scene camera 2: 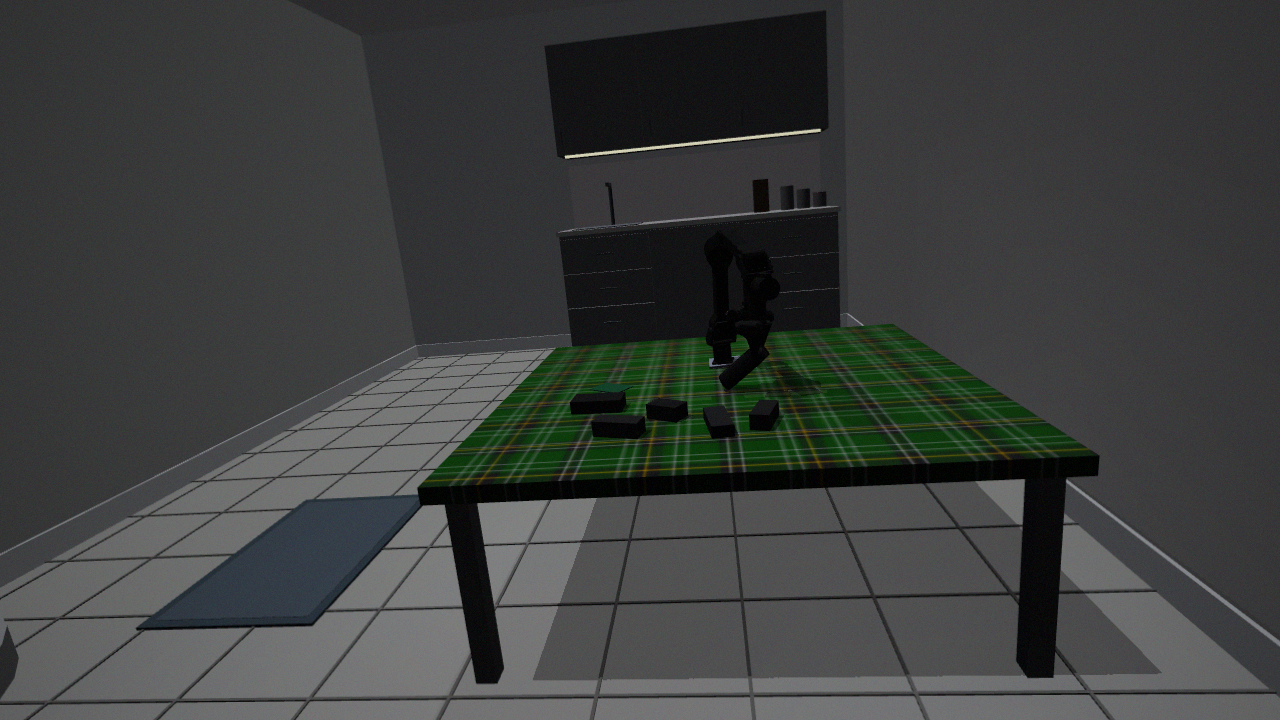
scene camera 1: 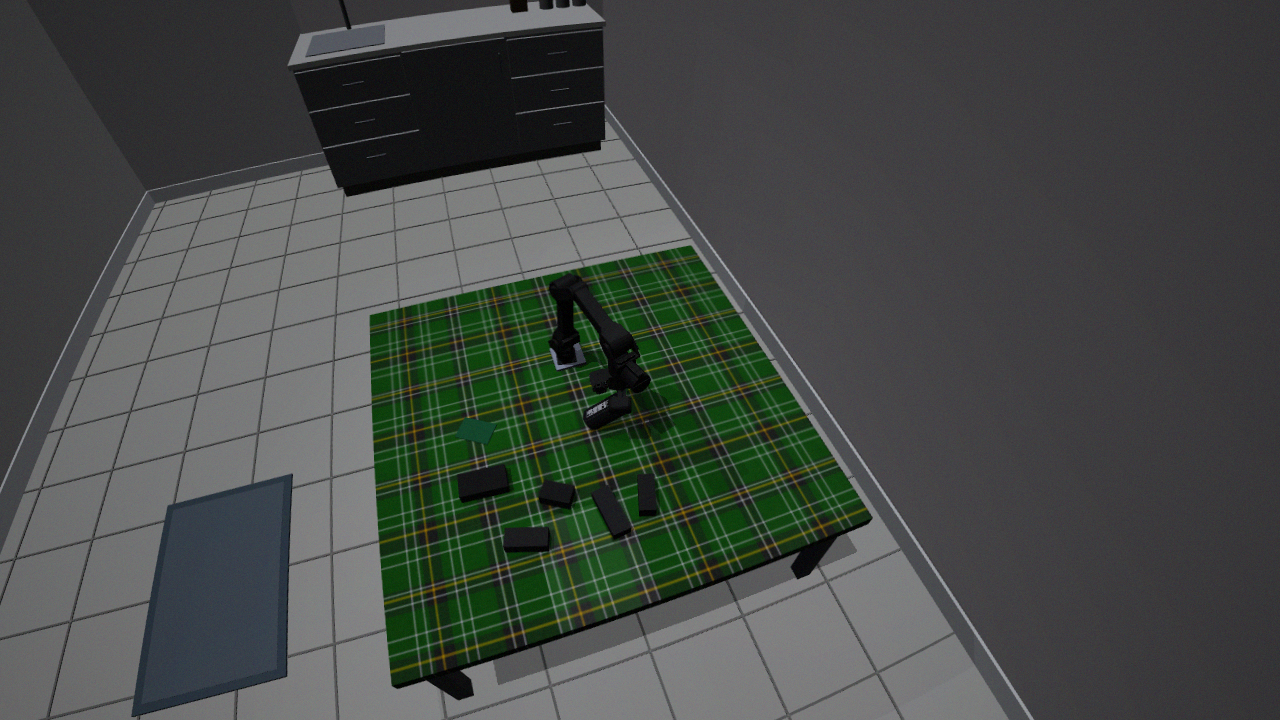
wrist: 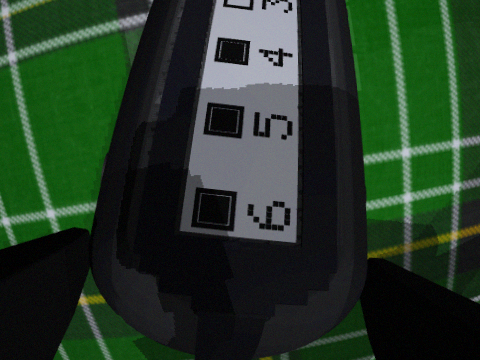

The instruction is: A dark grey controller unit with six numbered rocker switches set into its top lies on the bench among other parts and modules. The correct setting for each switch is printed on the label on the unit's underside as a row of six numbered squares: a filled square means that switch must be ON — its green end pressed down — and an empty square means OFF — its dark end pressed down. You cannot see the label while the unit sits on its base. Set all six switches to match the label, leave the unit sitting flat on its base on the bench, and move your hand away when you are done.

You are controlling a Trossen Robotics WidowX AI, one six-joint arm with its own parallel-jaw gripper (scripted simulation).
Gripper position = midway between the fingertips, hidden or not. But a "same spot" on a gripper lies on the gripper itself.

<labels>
my gripper: scene camera 2; scene camera 1; wrist 228, 264
same spot on my gripper: (scene camera 1: 600, 380) = (scene camera 2: 737, 309)
</labels>
